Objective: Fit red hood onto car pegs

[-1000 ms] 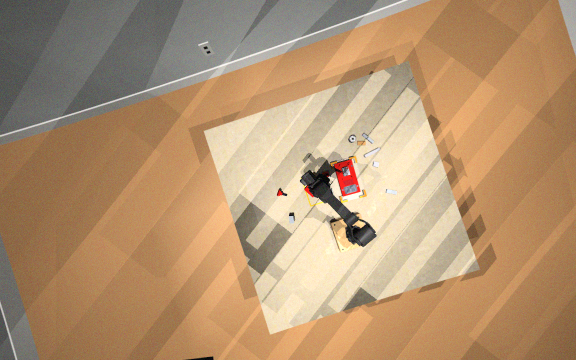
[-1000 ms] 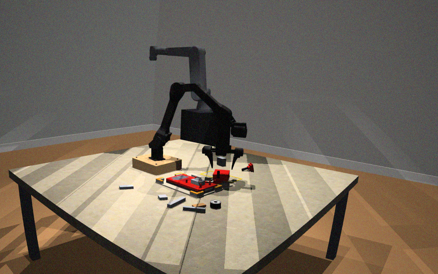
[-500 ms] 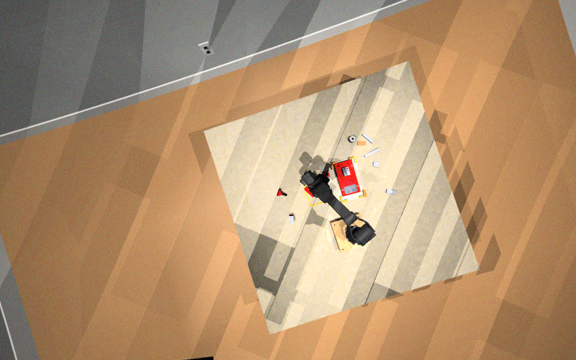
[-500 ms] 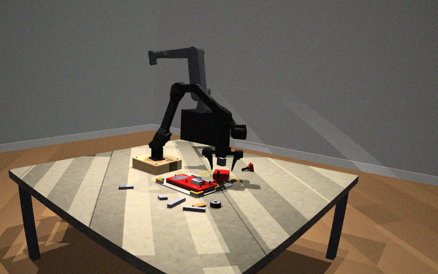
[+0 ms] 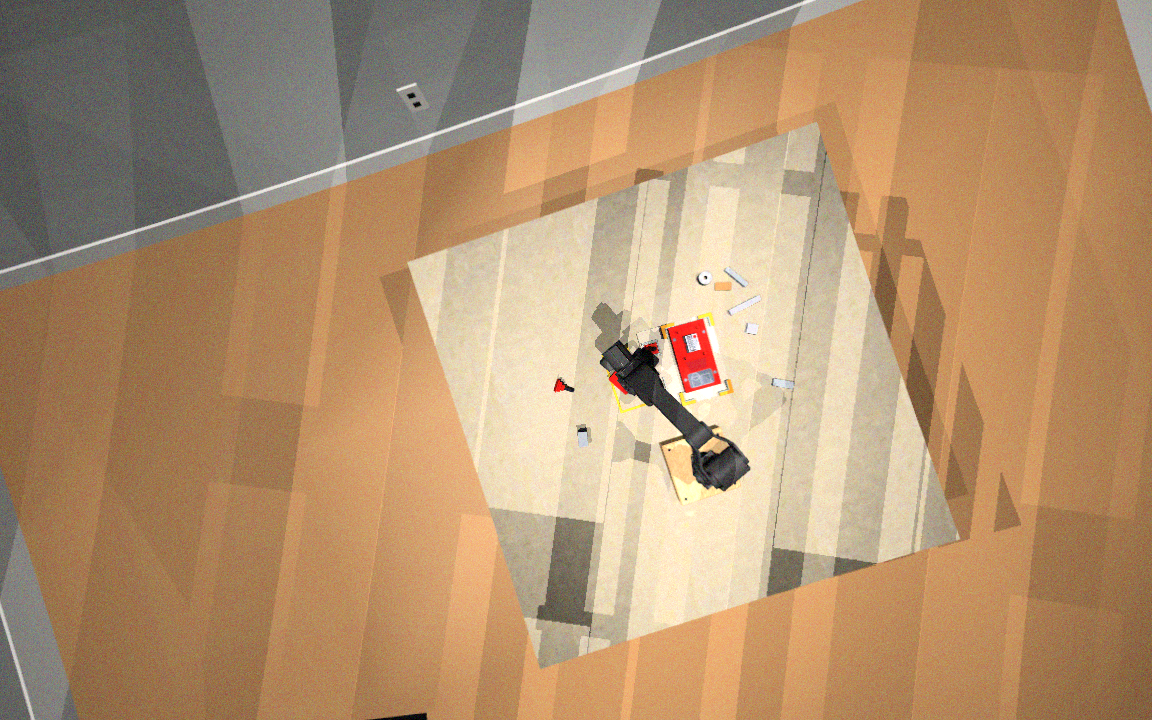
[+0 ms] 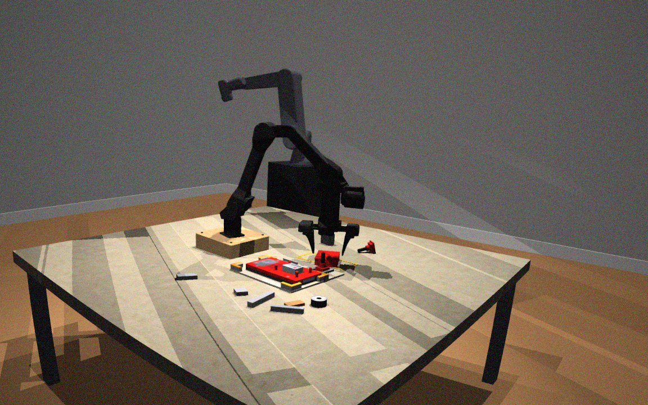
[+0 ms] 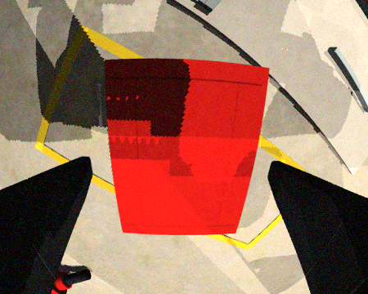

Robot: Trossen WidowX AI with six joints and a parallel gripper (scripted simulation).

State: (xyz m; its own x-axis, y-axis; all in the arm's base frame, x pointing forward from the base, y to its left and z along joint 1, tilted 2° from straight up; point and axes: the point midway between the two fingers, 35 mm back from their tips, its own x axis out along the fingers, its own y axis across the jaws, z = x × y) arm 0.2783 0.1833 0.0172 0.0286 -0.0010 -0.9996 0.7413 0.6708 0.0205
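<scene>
My gripper tip is 1 cm above the red hood. The rest, counted from my gripper tip: wheel 26 cm to the right, 26 cm ahead, 2 cm below; grey engine block 19 cm to the right, 7 cm ahead; wooden chip 32 cm to the right, 23 cm ahead, 2 cm below.
</scene>
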